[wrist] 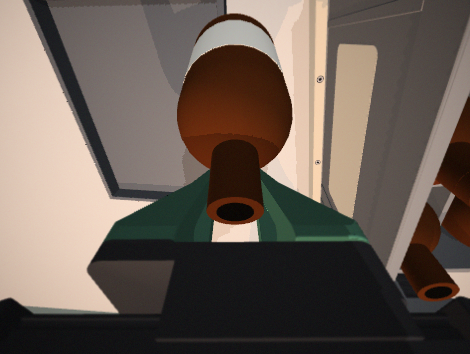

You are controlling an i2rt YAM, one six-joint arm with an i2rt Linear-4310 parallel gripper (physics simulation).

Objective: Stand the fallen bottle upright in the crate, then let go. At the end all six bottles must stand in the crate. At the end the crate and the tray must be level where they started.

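Frame: origin at the arm's base, x ahead, y left, z up, level; millimetres.
Seen in the pictures: gripper, fingertip midpoint: [235, 176].
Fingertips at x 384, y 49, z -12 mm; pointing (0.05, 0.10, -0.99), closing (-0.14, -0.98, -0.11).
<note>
Offsets run from my fingertips to a thing's top centre. "*": to the spot under its first point. Level surfaces: height alone.
A brown bottle @(dx +32, dy -1, dz +44 mm) [235, 105] with a pale grey label band is held by its neck between the green fingers of my gripper [235, 176]. Its open mouth faces the camera and its base points away. The crate @(* dx +41, dy -84, dz +0 mm) [402, 90] is at the right, with a grey side wall, a handle opening and a light top rim. Brown bottles show past the rim, one with its neck and mouth @(* dx -93, dy -135, dz +6 mm) [429, 272] at the lower right, others @(* dx -3, dy -126, dz -5 mm) [457, 162] cut off by the view's edge. The held bottle is outside the crate, left of its wall. The crate's far inside is hidden.
The grey tray @(dx +4, dy +119, dz -123 mm) [75, 90] with a dark inner edge lies at the upper left, partly behind the held bottle. A cream strip @(* dx -11, dy -77, dz -119 mm) [318, 120] with two small screw-like marks runs along the crate's left side. The pale table surface @(dz -149 mm) [40, 215] shows at the left.
</note>
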